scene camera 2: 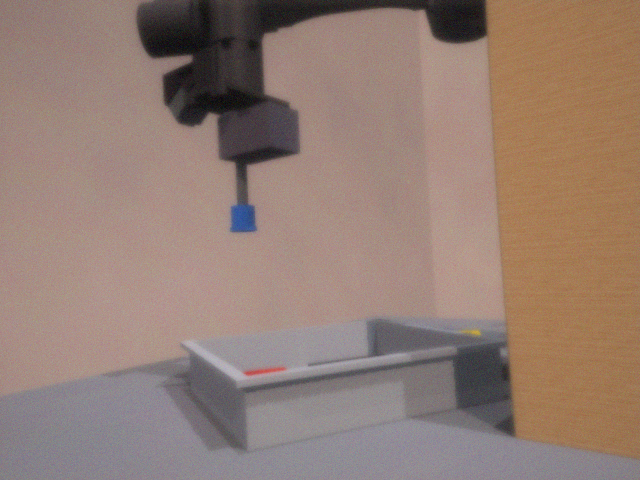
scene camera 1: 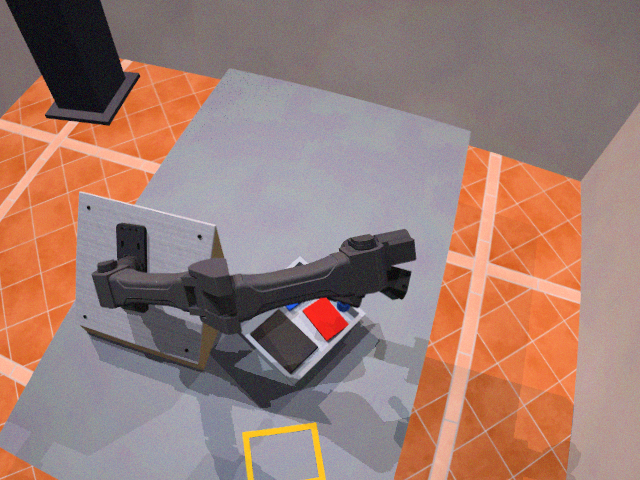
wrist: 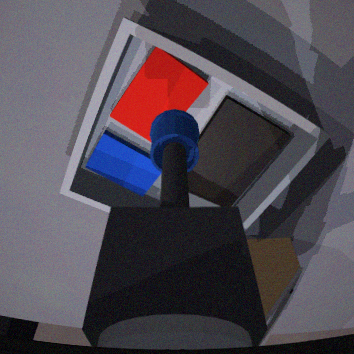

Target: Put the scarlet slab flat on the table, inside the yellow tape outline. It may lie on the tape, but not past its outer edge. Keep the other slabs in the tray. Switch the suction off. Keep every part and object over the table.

Observation:
In view: my suction cup (wrist: pixel 173 122), a grey tray (scene camera 1: pixel 353 315), a scarlet slab (scene camera 1: pixel 326 319), a dark slab (scene camera 1: pixel 278 335) and a blue slab (wrist: pixel 114 158).
The grey tray is seen too in the wrist view (wrist: pixel 133 42). The scarlet slab shows as well in the wrist view (wrist: pixel 163 82). The dark slab shows as well in the wrist view (wrist: pixel 236 143). Scene camera 2 does not show the blue slab, which is hidden by the grey tray.

